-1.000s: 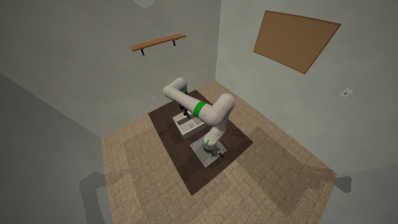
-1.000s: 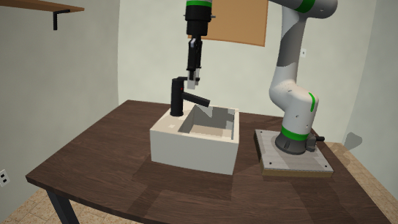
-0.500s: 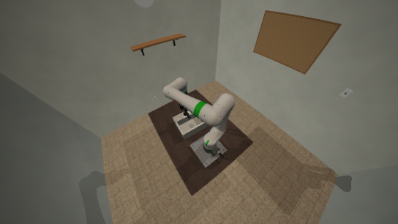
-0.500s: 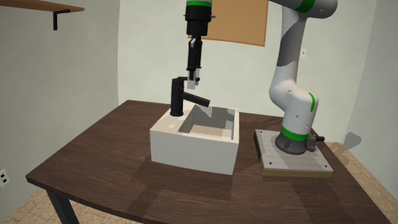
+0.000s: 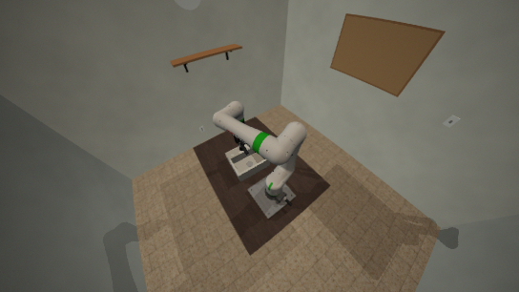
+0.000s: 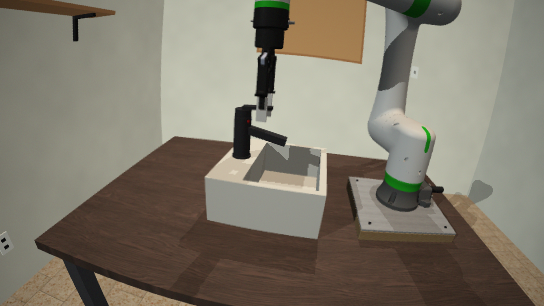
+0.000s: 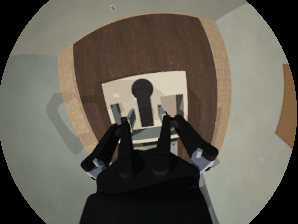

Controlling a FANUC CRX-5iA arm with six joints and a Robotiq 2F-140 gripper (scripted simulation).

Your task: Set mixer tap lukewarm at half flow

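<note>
My hand is 20 mm short of the lever. The rest, counted from my hand: black mixer tap: 40 mm ahead, 10 mm to the right, 50 mm below; then white sink basin: 60 mm behind, 10 mm to the left, 240 mm below.
</note>
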